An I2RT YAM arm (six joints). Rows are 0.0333 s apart.
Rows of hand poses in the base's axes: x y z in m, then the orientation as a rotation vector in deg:
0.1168, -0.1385, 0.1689, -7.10, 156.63, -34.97
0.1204, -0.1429, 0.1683, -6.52, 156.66, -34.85
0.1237, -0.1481, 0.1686, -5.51, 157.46, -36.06
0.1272, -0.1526, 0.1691, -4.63, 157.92, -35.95
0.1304, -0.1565, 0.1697, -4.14, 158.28, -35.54
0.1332, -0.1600, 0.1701, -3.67, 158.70, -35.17
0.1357, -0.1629, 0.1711, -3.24, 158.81, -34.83
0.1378, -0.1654, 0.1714, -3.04, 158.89, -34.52
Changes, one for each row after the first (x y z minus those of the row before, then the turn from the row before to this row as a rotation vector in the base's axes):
0.0036, -0.0044, -0.0006, 0.16, -0.10, -0.37
0.0033, -0.0052, 0.0003, -0.61, 0.78, -1.04
0.0035, -0.0045, 0.0005, 0.23, 0.26, -0.67
0.0032, -0.0039, 0.0006, 0.38, 0.19, -0.34
0.0028, -0.0035, 0.0004, 0.35, 0.26, -0.35
0.0025, -0.0029, 0.0010, 0.29, -0.03, -0.26
0.0021, -0.0025, 0.0003, 0.24, -0.01, -0.10

